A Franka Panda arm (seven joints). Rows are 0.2 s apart.
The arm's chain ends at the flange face. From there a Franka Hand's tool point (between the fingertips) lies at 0.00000 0.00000 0.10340 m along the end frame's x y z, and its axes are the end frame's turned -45 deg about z.
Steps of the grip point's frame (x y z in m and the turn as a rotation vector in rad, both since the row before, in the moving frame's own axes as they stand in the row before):
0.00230, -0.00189, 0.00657, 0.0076, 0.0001, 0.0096
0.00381, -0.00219, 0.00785, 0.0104, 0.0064, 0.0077
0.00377, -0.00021, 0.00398, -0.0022, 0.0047, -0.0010
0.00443, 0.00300, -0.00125, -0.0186, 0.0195, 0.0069
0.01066, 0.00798, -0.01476, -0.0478, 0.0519, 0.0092
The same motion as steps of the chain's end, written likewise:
0.00084, -0.00240, 0.00657, 0.0054, -0.0053, 0.0096
0.00143, -0.00301, 0.00786, 0.0119, -0.0028, 0.0077
0.00201, -0.00263, 0.00398, 0.0018, 0.0049, -0.0010
0.00247, -0.00095, -0.00121, 0.0006, 0.0269, 0.0069
0.00590, -0.00163, -0.01450, 0.0029, 0.0705, 0.0092

